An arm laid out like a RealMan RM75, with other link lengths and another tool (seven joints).
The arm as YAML. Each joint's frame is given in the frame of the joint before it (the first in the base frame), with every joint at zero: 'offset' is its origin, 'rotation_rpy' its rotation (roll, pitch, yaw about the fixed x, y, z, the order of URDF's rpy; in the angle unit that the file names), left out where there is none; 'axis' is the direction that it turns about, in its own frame. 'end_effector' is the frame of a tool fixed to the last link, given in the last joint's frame.
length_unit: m
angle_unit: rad
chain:
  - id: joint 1
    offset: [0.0, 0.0, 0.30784]
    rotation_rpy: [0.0, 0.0, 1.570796]
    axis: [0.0, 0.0, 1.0]
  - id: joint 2
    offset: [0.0, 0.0, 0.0]
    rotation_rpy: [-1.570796, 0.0, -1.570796]
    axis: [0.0, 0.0, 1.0]
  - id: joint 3
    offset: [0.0, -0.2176, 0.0]
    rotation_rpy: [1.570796, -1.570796, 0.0]
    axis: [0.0, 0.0, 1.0]
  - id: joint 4
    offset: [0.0, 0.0, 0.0]
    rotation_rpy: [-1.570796, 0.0, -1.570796]
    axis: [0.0, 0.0, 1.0]
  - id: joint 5
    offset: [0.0, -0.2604, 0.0]
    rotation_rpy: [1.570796, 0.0, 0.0]
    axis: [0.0, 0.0, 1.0]
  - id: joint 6
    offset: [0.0, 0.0, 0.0]
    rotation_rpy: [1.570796, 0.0, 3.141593]
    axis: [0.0, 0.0, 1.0]
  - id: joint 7
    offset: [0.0, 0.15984, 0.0]
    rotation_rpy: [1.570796, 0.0, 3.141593]
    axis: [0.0, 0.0, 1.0]
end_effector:
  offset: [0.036, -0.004, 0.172]
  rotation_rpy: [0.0, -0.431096, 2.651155]
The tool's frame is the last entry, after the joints.
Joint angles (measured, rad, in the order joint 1, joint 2, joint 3, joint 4, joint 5, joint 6, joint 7), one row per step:
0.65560 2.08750 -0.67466 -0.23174 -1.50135 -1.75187 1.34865
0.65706 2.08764 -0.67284 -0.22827 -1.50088 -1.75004 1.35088
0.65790 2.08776 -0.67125 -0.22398 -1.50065 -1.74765 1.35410
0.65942 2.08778 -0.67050 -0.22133 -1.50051 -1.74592 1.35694
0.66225 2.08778 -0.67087 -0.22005 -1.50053 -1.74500 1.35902
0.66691 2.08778 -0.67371 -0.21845 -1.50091 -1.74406 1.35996
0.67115 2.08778 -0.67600 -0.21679 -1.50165 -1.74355 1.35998
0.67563 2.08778 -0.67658 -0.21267 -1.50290 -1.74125 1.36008
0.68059 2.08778 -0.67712 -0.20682 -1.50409 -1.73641 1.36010
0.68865 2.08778 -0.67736 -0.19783 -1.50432 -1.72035 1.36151
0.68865 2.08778 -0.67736 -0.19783 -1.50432 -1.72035 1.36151
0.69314 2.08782 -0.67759 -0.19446 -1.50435 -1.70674 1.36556
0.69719 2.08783 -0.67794 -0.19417 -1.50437 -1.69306 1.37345
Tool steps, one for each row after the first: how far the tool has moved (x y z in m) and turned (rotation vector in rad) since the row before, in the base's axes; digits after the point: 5 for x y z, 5 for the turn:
-0.00022 0.00047 -0.00026 -0.00257 0.00263 -0.00390
0.00017 0.00033 -0.00058 -0.00421 0.00272 -0.00563
-0.00024 0.00025 -0.00043 -0.00340 0.00166 -0.00292
-0.00094 0.00005 -0.00041 -0.00278 0.00054 0.00071
-0.00160 -0.00049 -0.00117 -0.00398 -0.00131 0.00417
-0.00145 -0.00056 -0.00108 -0.00317 -0.00132 0.00430
-0.00108 -0.00017 -0.00142 -0.00387 -0.00073 0.00106
-0.00075 0.00025 -0.00202 -0.00454 -0.00145 -0.00143
0.00008 0.00288 -0.00374 -0.00516 -0.00539 -0.01006
0.00000 0.00000 0.00000 0.00000 0.00000 0.00000
0.00077 0.00282 -0.00244 -0.00357 -0.00525 -0.00982
0.00080 0.00311 -0.00191 -0.00448 -0.00527 -0.01030

